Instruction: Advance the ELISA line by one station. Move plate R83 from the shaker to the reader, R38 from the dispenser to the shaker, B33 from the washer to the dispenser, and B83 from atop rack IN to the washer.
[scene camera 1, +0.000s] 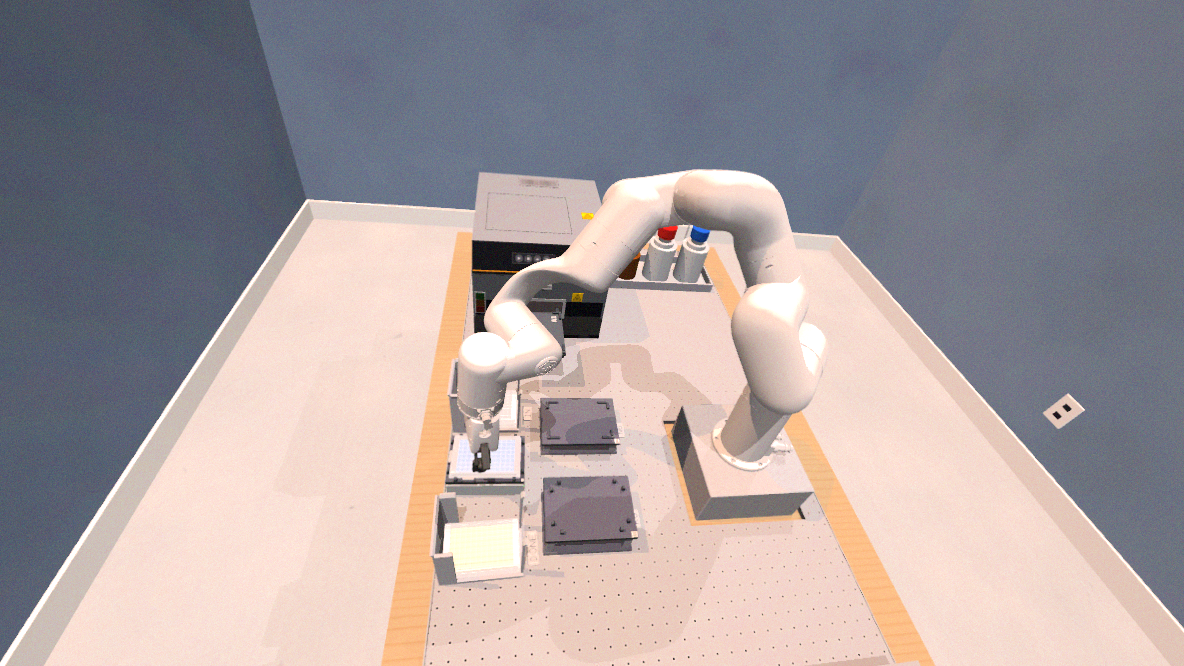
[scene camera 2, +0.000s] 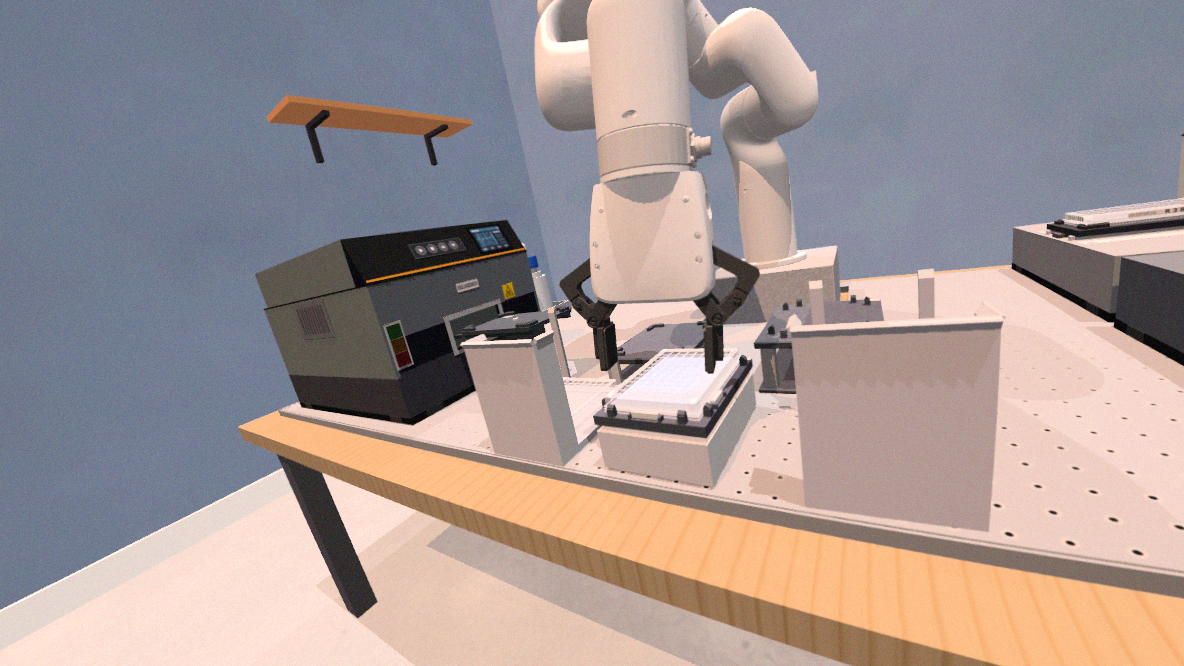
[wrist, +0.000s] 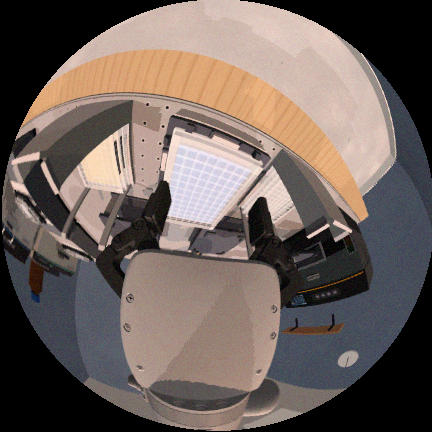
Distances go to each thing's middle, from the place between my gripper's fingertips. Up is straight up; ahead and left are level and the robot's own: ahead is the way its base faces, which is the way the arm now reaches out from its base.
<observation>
The reader tray (scene camera 2: 503, 325) is 33 cm to the right of my hand, 7 cm behind it and 2 cm above it. Also, from my hand: bottle with red cap (scene camera 1: 662, 248) 77 cm to the right, 38 cm behind, 2 cm above; then white bottle with blue cap (scene camera 1: 693, 252) 79 cm to the right, 48 cm behind, 2 cm above.
</observation>
